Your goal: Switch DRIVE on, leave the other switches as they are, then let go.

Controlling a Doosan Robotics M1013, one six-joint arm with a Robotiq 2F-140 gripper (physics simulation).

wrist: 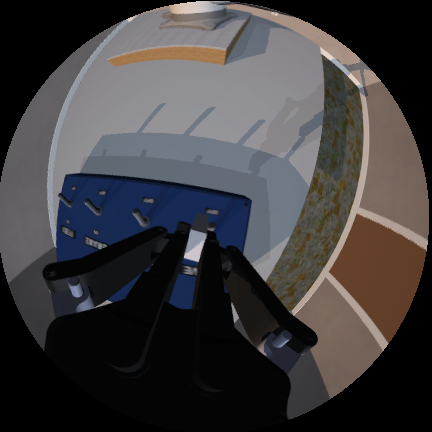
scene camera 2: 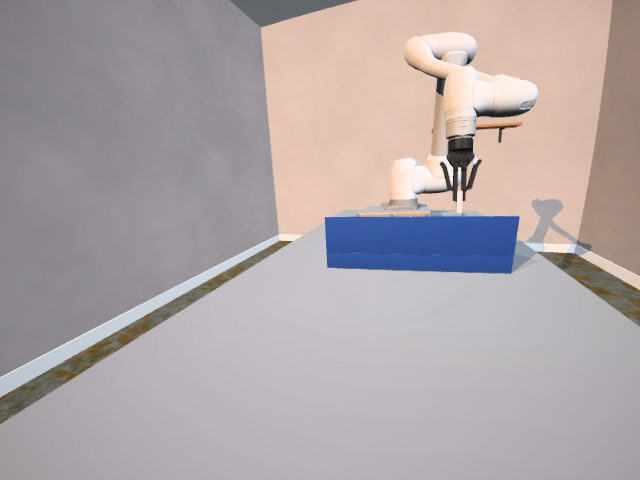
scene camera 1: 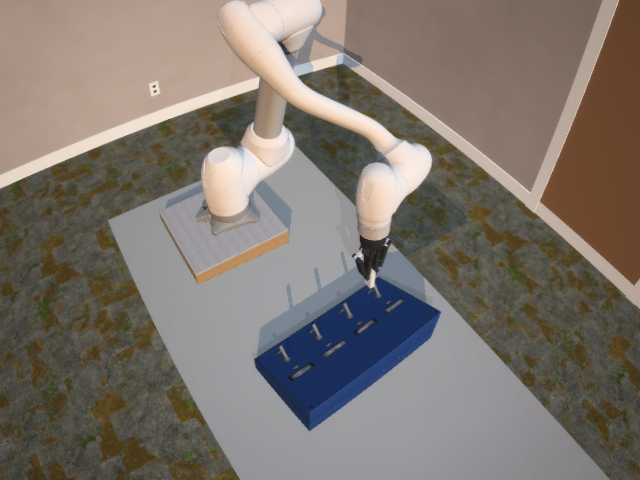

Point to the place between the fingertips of my gripper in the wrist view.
199, 223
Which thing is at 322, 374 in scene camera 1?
A blue switch box.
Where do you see a blue switch box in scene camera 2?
At 476, 244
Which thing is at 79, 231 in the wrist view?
A blue switch box.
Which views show my gripper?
The wrist view, scene camera 2 and scene camera 1: all of them.
